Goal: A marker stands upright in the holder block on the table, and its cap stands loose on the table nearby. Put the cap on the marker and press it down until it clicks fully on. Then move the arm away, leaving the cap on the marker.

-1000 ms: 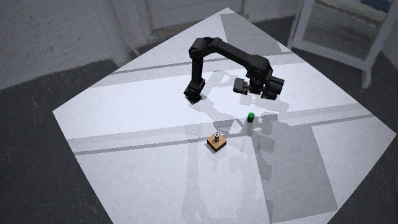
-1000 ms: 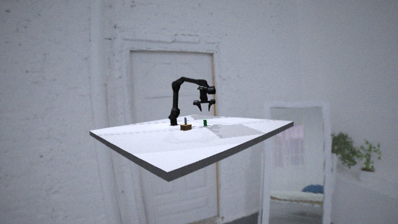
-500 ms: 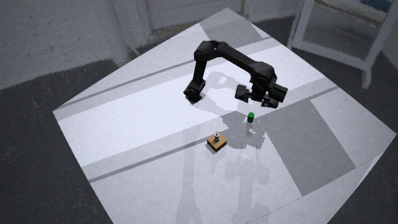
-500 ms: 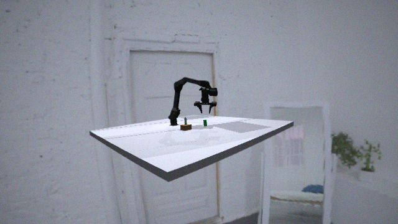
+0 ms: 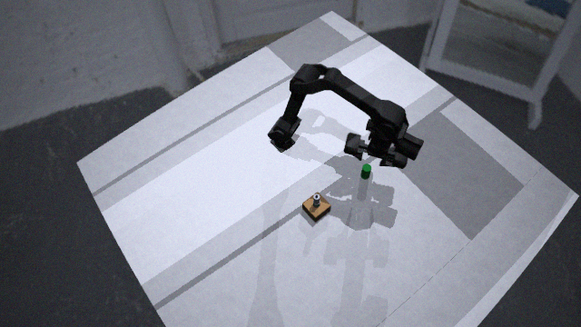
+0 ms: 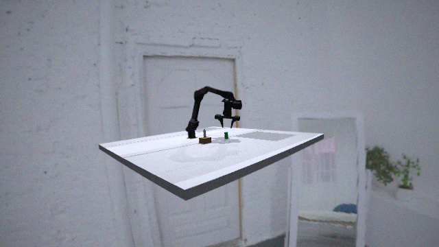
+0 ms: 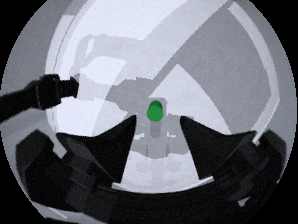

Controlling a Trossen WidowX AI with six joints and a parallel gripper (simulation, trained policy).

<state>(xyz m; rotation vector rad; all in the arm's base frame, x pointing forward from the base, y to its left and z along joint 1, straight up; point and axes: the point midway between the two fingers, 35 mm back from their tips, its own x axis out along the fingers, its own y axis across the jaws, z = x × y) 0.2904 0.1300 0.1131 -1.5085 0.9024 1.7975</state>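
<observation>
The green cap lies 1 cm to the right of my gripper tip and 5 cm below it. Round my gripper tip: brown holder block 1 cm behind, 21 cm to the right, 6 cm below.
</observation>
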